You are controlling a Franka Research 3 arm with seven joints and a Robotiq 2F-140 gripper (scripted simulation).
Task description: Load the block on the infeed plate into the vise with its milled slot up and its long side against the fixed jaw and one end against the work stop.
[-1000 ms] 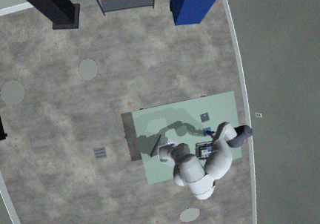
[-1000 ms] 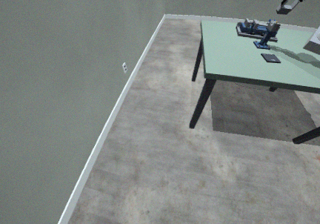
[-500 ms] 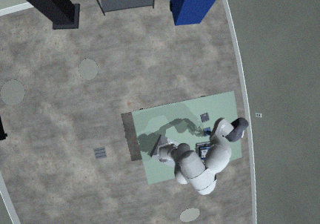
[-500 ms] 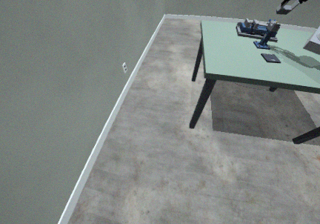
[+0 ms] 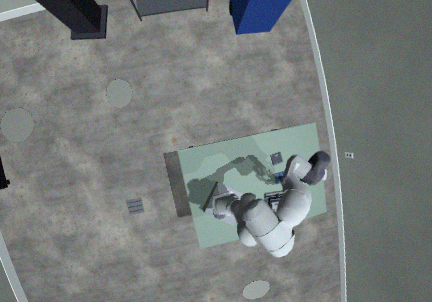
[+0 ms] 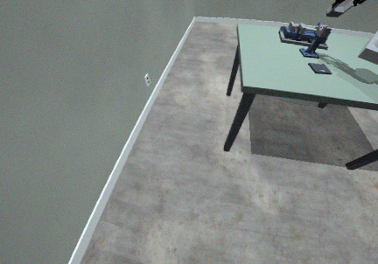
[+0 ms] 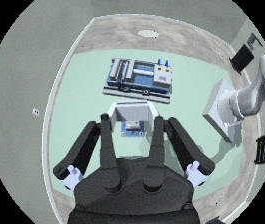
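The part lies 2 cm to the right of my hand and 2 cm below it. Also, from my hand: vise: 2 cm ahead, 23 cm to the right, 21 cm below.
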